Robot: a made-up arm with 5 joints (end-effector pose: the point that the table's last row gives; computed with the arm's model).
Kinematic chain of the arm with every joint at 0, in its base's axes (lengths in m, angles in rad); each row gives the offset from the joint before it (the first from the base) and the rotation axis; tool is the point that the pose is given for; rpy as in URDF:
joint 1: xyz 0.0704 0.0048 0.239 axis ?
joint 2: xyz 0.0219 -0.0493 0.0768 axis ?
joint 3: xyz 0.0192 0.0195 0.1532 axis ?
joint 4: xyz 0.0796 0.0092 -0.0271 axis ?
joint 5: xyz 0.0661 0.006 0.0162 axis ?
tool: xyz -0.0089 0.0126 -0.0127 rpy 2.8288 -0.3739 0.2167
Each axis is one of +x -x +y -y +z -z.
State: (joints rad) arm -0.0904 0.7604 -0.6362 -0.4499 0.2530
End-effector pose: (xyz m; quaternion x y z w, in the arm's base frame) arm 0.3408 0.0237 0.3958 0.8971 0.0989 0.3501 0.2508
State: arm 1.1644 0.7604 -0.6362 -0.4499 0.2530
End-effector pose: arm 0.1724 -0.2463 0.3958 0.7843 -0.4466 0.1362 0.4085
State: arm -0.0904 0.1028 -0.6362 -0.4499 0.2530
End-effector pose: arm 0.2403 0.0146 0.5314 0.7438 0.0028 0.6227 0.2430
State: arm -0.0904 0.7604 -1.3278 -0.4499 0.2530
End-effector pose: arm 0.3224 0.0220 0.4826 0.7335 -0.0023 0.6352 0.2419
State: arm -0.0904 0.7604 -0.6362 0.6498 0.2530
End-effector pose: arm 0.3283 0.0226 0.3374 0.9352 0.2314 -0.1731 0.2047
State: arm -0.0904 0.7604 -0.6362 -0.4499 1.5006
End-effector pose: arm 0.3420 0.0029 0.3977 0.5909 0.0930 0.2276 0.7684
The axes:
joint 1: -z
joint 2: +y
joint 3: +y
joint 4: +y
joint 5: -x

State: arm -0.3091 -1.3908 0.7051 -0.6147 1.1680
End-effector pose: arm 0.0474 -0.0250 0.4466 0.5424 -0.1705 0.6321 0.5266
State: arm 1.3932 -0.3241 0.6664 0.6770 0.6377
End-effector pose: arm 0.0737 -0.0819 0.3654 0.8593 -0.2925 -0.4160 0.0546
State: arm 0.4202 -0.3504 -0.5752 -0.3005 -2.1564
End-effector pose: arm 0.1065 -0.0234 0.5788 -0.4398 -0.2546 -0.6037 0.6142
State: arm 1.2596 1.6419 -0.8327 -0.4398 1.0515
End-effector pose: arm 0.1321 -0.2502 0.1878 0.7932 -0.2400 -0.3376 0.4464
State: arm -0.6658 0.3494 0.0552 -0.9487 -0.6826
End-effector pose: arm 0.2229 0.1286 0.4388 -0.7975 -0.3377 -0.3746 0.3312
